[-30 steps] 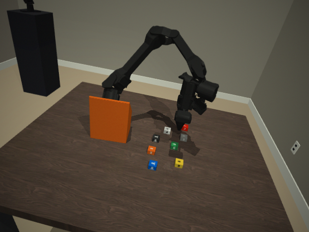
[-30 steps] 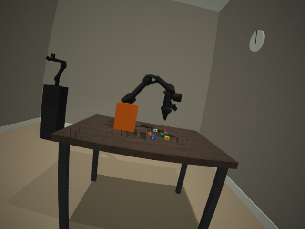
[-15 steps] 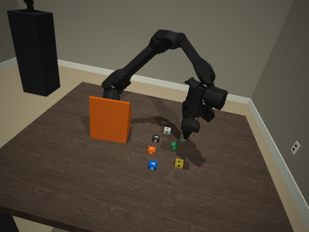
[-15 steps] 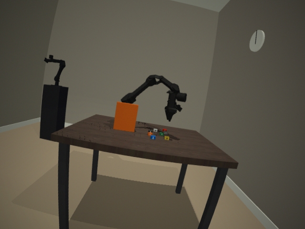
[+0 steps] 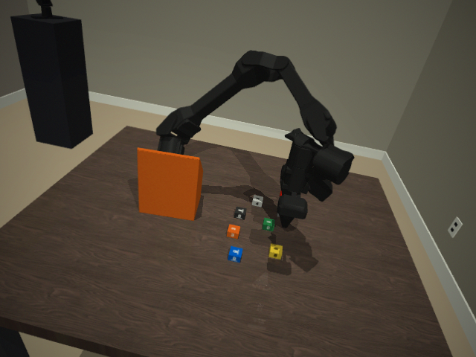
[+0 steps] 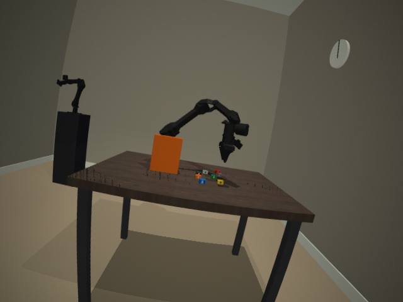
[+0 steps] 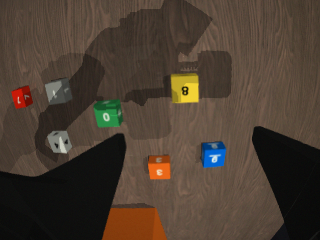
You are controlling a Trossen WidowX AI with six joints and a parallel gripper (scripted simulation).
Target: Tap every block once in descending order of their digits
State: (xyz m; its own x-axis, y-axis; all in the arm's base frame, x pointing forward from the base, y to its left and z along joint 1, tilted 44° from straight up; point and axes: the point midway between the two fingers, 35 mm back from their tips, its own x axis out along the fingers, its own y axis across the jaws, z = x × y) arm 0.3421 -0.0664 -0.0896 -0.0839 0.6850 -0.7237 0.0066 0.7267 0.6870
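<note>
Right now my gripper tip is 10 cm past the blue block, 5 cm to the left of it and 12 cm above it. Also, from my gripper tip: yellow block (1 cm to the right, 12 cm below); then green block (3 cm behind, 10 cm to the left, 12 cm below); then orange block (12 cm behind, 3 cm to the left, 12 cm below).
</note>
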